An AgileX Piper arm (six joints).
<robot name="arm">
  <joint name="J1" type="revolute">
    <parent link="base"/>
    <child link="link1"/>
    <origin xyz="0 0 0.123"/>
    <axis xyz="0 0 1"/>
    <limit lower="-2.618" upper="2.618"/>
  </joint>
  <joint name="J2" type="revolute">
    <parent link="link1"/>
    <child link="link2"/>
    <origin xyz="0 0 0"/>
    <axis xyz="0 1 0"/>
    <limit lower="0" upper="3.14"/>
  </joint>
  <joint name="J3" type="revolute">
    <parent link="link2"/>
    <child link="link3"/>
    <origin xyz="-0.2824 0 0.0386"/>
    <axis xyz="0 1 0"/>
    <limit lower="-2.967" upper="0"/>
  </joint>
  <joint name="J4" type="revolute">
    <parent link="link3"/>
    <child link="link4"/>
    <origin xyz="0.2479 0 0.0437"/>
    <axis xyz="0.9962 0 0.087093"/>
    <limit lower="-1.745" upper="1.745"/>
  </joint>
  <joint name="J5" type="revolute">
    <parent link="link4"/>
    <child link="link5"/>
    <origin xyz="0 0 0"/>
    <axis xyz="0 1 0"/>
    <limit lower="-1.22" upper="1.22"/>
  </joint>
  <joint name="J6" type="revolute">
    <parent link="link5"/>
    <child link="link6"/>
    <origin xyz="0.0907 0 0.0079"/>
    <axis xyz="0.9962 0 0.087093"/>
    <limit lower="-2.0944" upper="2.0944"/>
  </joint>
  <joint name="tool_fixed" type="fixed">
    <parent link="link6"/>
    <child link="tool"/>
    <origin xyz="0 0 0" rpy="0 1.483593 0"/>
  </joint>
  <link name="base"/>
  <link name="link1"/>
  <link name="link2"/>
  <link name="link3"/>
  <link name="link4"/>
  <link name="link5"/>
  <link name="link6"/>
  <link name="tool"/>
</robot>
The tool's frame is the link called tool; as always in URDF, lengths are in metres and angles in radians.
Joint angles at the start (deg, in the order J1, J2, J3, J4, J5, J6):
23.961, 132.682, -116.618, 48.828, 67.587, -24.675
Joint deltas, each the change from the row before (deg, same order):
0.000, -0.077, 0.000, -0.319, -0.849, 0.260
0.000, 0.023, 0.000, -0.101, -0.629, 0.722
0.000, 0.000, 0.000, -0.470, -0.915, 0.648
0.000, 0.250, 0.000, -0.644, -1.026, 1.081
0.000, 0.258, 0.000, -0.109, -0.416, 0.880
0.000, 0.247, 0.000, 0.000, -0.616, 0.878
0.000, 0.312, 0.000, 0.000, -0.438, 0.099
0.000, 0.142, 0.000, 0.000, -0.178, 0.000
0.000, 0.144, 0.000, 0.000, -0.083, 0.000
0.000, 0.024, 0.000, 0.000, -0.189, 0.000
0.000, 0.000, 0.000, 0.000, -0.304, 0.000
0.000, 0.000, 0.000, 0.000, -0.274, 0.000
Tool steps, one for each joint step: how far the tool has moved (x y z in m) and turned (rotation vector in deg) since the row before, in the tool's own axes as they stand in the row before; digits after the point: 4 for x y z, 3 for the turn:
-0.0012, -0.0005, -0.0005, 0.621, -0.706, 0.083
-0.0008, -0.0007, 0.0001, 0.341, -0.520, 0.697
-0.0011, -0.0012, 0.0000, 0.756, -0.670, 0.454
-0.0007, -0.0030, 0.0016, 0.939, -0.539, 0.972
-0.0001, -0.0019, 0.0017, 0.257, -0.158, 1.002
-0.0005, -0.0018, 0.0016, 0.234, -0.391, 1.040
-0.0001, -0.0021, 0.0020, 0.176, -0.176, 0.303
0.0000, -0.0009, 0.0009, 0.073, -0.060, 0.092
0.0001, -0.0009, 0.0009, 0.041, 0.031, 0.094
-0.0002, -0.0002, 0.0002, 0.067, -0.159, 0.016
-0.0005, -0.0002, 0.0000, 0.105, -0.285, 0.000
-0.0004, -0.0001, 0.0000, 0.094, -0.257, 0.000

